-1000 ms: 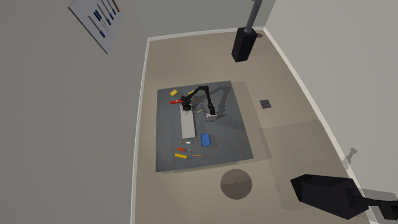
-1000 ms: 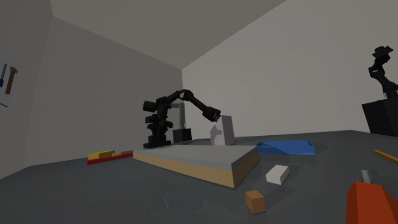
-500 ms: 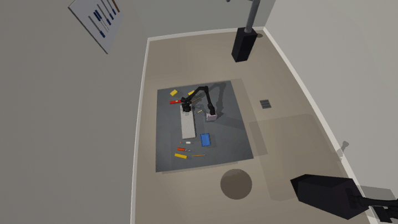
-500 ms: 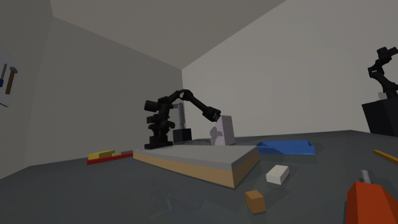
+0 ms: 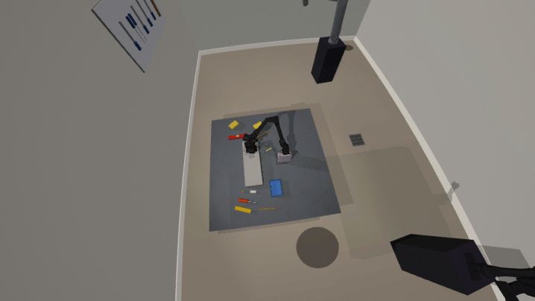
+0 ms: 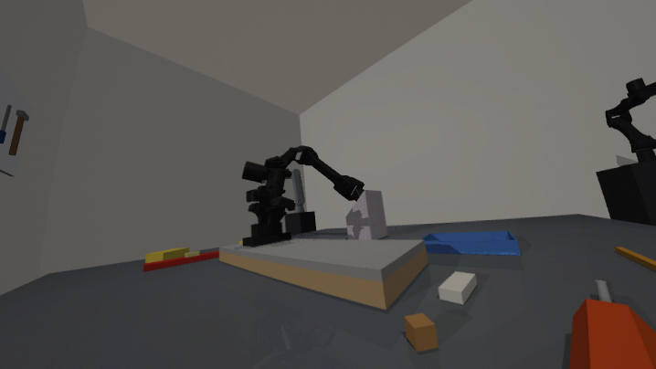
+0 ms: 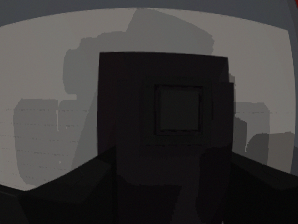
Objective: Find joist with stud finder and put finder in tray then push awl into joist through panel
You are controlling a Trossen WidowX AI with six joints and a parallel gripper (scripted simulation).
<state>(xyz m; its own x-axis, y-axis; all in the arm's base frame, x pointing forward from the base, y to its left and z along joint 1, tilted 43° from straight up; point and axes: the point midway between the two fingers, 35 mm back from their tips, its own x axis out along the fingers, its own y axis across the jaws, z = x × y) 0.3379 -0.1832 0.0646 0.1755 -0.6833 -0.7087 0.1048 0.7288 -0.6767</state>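
The white block lies 460 mm to the left of my gripper tip, 70 mm ahead of it and 60 mm below it. Round my gripper tip: awl: 170 mm behind, 60 mm below, 50 mm to the left; then square light: 30 mm above, 20 mm ahead; then black stud finder: 20 mm above, 10 mm ahead.
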